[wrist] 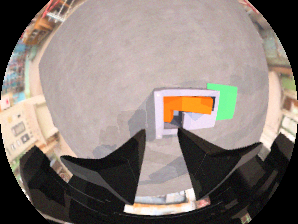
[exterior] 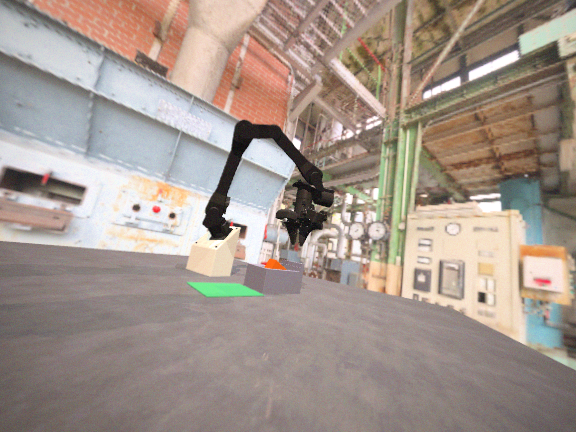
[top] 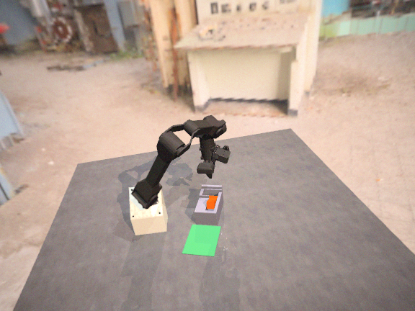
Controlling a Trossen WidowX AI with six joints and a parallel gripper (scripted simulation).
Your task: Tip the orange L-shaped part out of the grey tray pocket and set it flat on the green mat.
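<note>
My gripper tip is now 10 cm above the orange L-shaped part, 4 cm to the left of it and 2 cm past it. From my gripper tip the other things lie so: green mat (20 cm to the right, 16 cm below, 10 cm behind).
</note>
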